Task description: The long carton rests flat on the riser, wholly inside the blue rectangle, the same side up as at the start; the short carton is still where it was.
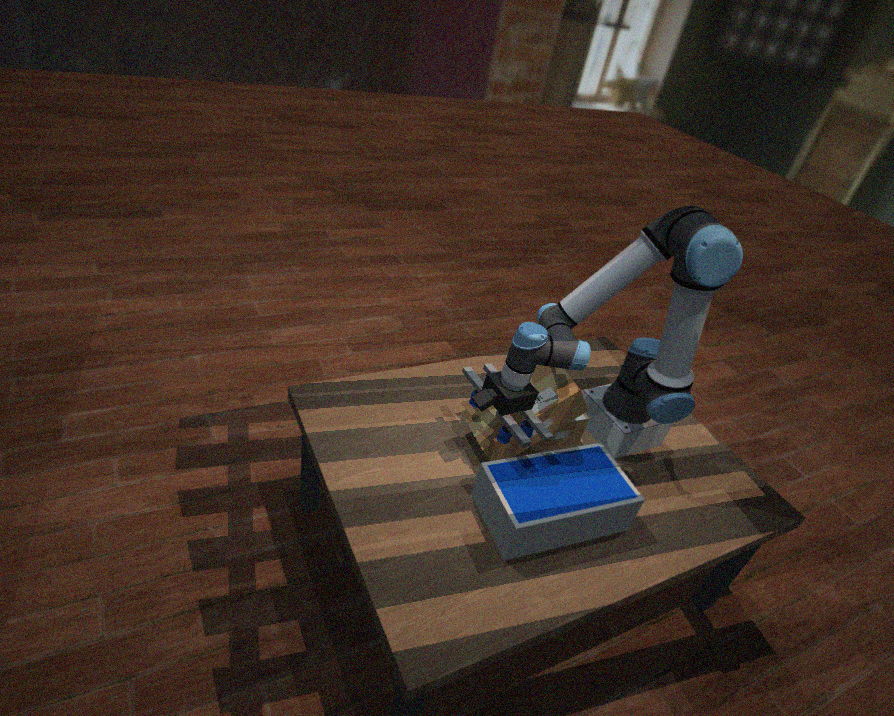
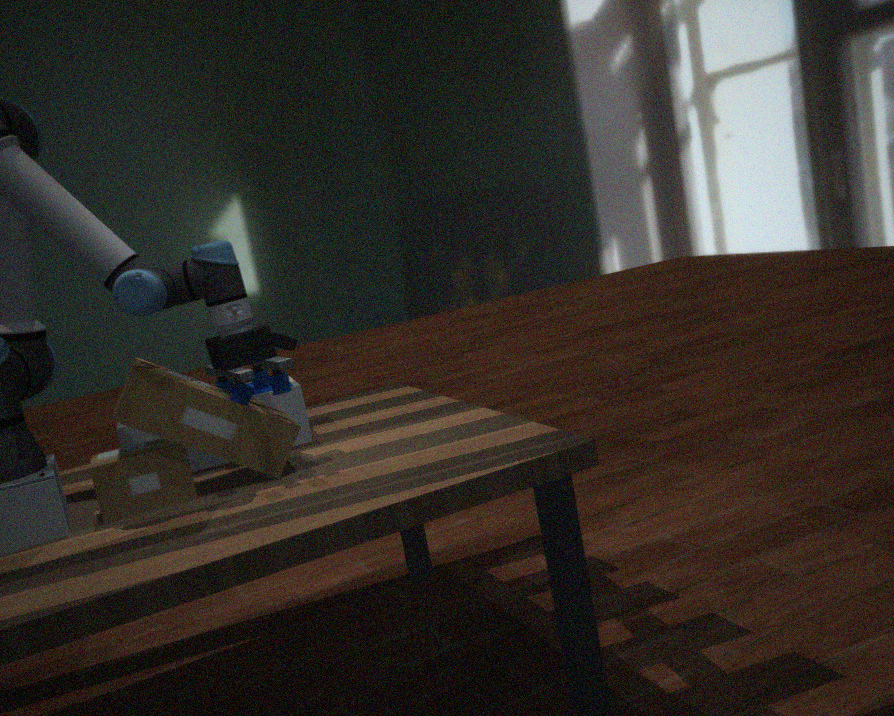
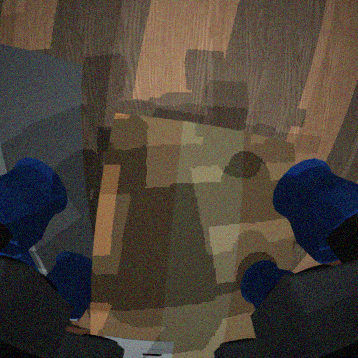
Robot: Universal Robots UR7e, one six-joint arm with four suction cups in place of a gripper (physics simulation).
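Where they show: hand, tool point: [image 2: 254,395] [image 3: 168,241]; arm's base, link origin: [image 1: 627,406].
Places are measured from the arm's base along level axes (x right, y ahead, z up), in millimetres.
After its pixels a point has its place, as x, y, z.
The long carton [image 1: 484,431] @(57, 477, -9) [image 2: 196,419] @(138, 317, 31) [image 3: 177,220] @(59, 441, 15) is brown with a grey label. It lies tilted, its raised end propped on the short carton [image 2: 135,486] @(112, 198, -59), its low end on the table. My suction gripper [image 1: 514,425] @(54, 441, 33) [image 2: 258,387] [image 3: 170,248] @(54, 441, 33) stands upright over the lower half of the long carton. Its blue cups sit on or just above the sloping top face, and the nearer pair looks closest. The grey riser [image 1: 558,529] @(-268, 467, -30) [image 2: 295,408] @(-55, 541, -33) [image 3: 35,99] @(-58, 523, -29) stands right beside the cartons. Its blue rectangle [image 1: 561,483] @(-181, 405, 12) has nothing on it.
Everything stands on a striped wooden table [image 1: 430,540] @(-137, 725, -108) [image 2: 409,441] @(172, 682, -108). The arm's base [image 1: 650,398] is behind the riser, close to the cartons. The table edge runs a short way beyond the riser's front wall. Wooden floor lies all around.
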